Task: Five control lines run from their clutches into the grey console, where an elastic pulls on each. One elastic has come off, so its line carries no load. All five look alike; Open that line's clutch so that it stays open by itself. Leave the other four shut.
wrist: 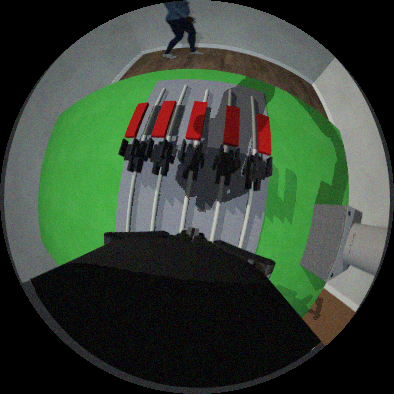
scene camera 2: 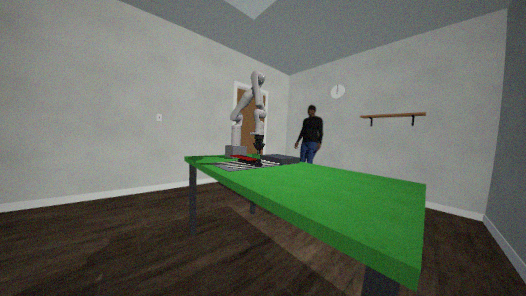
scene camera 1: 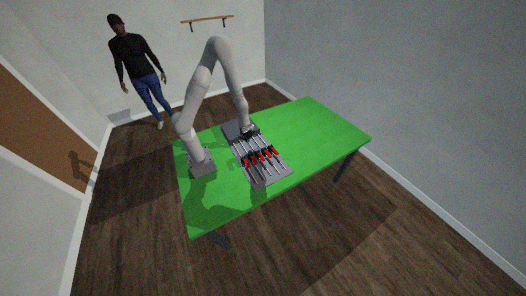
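Seen in the pictures: gripper, between the fingertips: point(wrist: 192, 234) point(scene camera 2: 258, 154) point(scene camera 1: 247, 142); arm's base, origin of its link: point(wrist: 350, 242) point(scene camera 2: 235, 145) point(scene camera 1: 198, 156).
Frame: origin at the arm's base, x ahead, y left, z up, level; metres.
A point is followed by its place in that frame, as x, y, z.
Observation:
Several red-handled black clutches point(scene camera 1: 258, 158) {0.391, -0.122, -0.055} point(scene camera 2: 246, 158) {0.467, -0.111, -0.054} point(wrist: 192, 155) {0.388, -0.050, -0.068} stand in a row on a grey board point(scene camera 1: 286, 173) {0.521, -0.267, -0.108} point(wrist: 142, 200) {0.462, 0.045, -0.108}. In the wrist view their red handles all lie along the lines and look alike. Pale control lines point(wrist: 155, 205) {0.431, 0.043, -0.101} run from the clutches towards the grey console point(scene camera 1: 231, 131) {0.266, 0.248, -0.064} point(scene camera 2: 281, 159) {0.486, 0.187, -0.069}, which the gripper hides in the wrist view. My gripper point(scene camera 1: 246, 136) {0.353, 0.055, -0.044} point(scene camera 2: 259, 152) {0.353, 0.055, -0.044} point(wrist: 192, 234) {0.353, 0.055, -0.044} is shut and points down at the console end of the lines. In the wrist view its fingertips show between the middle line and its right neighbour. Their exact height is unclear.
The board and console stand on a green table point(scene camera 1: 320, 130) {0.999, 0.020, -0.111} point(scene camera 2: 340, 200) {1.126, -0.066, -0.111} point(wrist: 80, 165) {0.715, 0.023, -0.111}. The arm's grey base point(scene camera 1: 202, 167) {0.010, -0.076, -0.026} point(scene camera 2: 235, 151) {0.084, -0.037, -0.046} point(wrist: 327, 240) {0.077, 0.011, -0.041} stands beside the board. A person point(scene camera 1: 137, 60) point(scene camera 2: 312, 131) point(wrist: 181, 25) stands beyond the table. A wall shelf point(scene camera 1: 207, 19) point(scene camera 2: 392, 115) hangs behind.

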